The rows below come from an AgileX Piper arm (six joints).
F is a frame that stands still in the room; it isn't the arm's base.
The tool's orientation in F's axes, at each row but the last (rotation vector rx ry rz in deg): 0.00 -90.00 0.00; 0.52 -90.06 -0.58; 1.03 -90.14 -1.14; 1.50 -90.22 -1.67; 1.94 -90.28 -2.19; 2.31 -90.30 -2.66; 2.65 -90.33 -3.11; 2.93 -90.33 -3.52; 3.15 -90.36 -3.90
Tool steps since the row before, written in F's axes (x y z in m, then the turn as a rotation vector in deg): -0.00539 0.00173 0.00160 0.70 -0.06 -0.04; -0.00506 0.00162 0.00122 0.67 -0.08 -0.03; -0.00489 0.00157 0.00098 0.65 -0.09 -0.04; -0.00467 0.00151 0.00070 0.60 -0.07 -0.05; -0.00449 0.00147 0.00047 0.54 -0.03 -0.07; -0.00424 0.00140 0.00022 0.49 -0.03 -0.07; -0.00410 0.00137 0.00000 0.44 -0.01 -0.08; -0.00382 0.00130 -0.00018 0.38 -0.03 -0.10; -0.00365 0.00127 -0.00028 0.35 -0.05 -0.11
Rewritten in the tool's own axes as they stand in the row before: 0.00160 0.00173 0.00539 -0.04 -0.06 -0.70; 0.00121 0.00163 0.00506 -0.03 -0.08 -0.67; 0.00095 0.00159 0.00489 -0.04 -0.09 -0.65; 0.00067 0.00153 0.00467 -0.05 -0.07 -0.60; 0.00043 0.00148 0.00449 -0.07 -0.03 -0.54; 0.00017 0.00139 0.00424 -0.07 -0.03 -0.49; -0.00006 0.00135 0.00411 -0.08 -0.01 -0.44; -0.00025 0.00126 0.00383 -0.10 -0.03 -0.38; -0.00035 0.00121 0.00366 -0.11 -0.06 -0.35
